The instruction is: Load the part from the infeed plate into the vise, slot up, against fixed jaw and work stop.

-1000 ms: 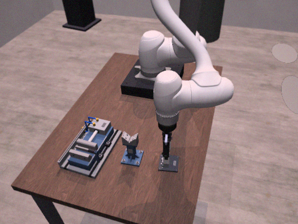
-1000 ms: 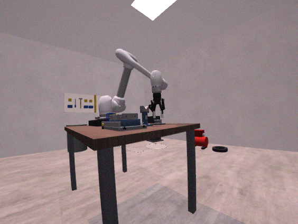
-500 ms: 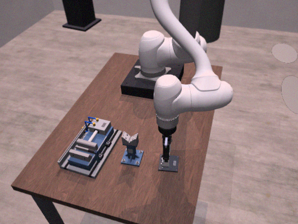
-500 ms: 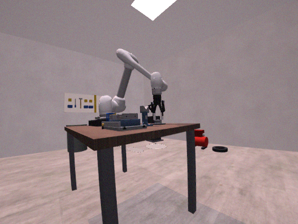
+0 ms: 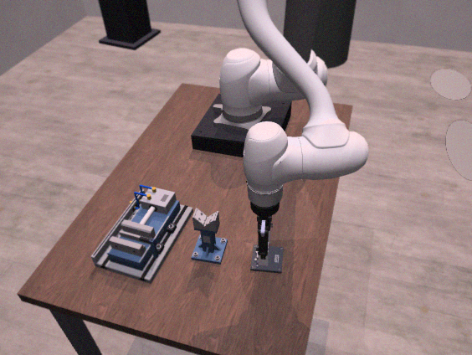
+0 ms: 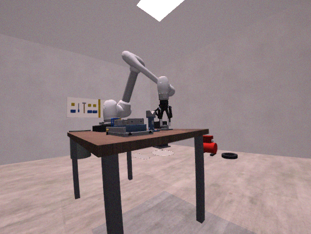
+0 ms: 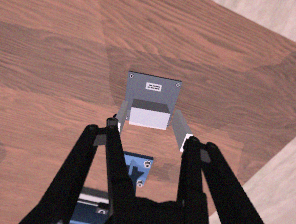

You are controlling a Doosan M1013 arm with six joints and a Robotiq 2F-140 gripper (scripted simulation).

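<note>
Right now the part is 1 cm to the right of my hand and 3 cm below it. The rest, counted from my hand: air cylinder: 2 cm behind, 38 cm to the right, 2 cm above; vise: 8 cm ahead, 37 cm to the right, 2 cm below; work stop: 14 cm ahead, 31 cm to the right, 3 cm above.
</note>
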